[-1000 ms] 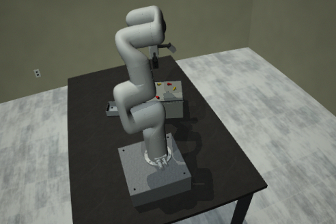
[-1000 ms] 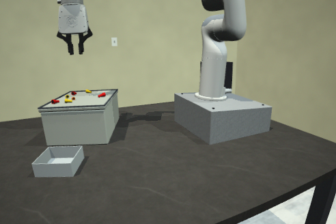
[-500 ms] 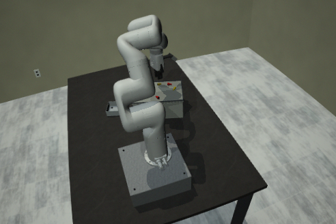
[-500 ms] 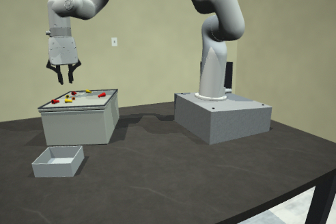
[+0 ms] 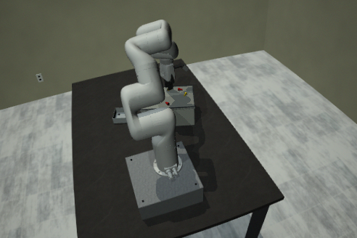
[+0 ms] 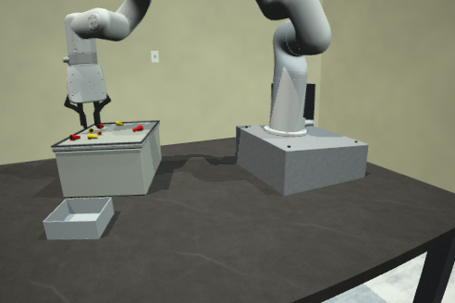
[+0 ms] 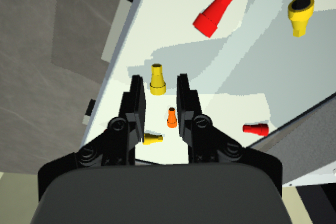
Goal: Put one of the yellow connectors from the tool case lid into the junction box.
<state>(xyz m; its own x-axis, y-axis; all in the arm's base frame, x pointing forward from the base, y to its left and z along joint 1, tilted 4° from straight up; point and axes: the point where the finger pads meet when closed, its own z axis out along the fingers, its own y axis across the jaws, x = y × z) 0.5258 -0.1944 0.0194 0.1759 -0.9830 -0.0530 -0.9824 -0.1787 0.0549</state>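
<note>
Now: hand 2 cm past the orange connector, 5 cm to the right of it and 3 cm above it. Round my hand: grey tool case: 6 cm behind, 3 cm to the left, 7 cm below.
</note>
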